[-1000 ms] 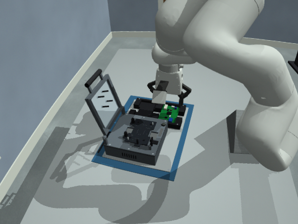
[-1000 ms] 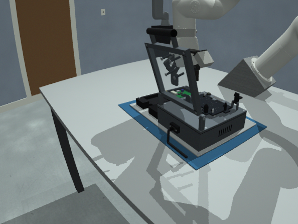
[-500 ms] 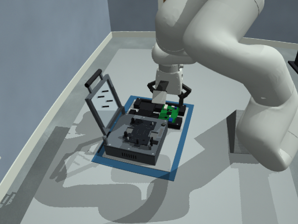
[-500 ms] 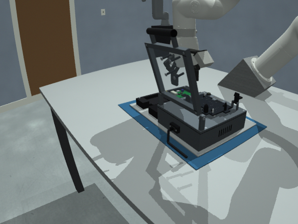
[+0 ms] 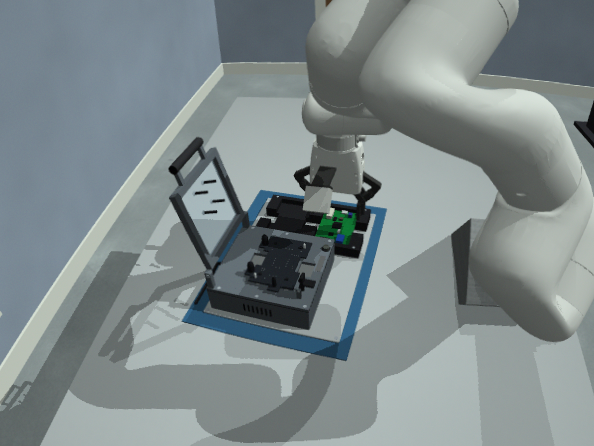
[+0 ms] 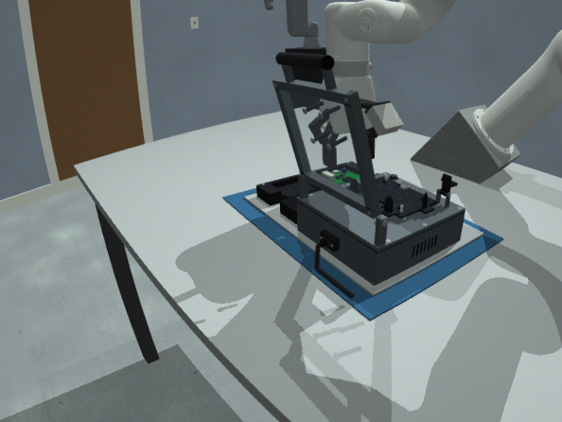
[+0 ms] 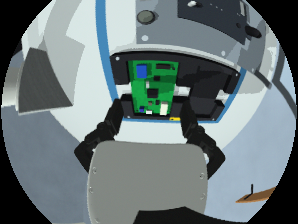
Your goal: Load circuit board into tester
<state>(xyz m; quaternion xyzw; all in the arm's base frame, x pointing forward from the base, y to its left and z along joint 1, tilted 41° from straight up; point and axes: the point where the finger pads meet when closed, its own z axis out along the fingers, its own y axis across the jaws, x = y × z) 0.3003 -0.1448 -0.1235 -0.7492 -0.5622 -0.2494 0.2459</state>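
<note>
My hand is 5 cm above the green circuit board. From my hand the other things lie so: pin plate: 11 cm ahead, 16 cm to the left; lid: 22 cm ahead, 12 cm to the left, 12 cm above; latch hook: 5 cm ahead, 22 cm to the left, 2 cm above.
</note>
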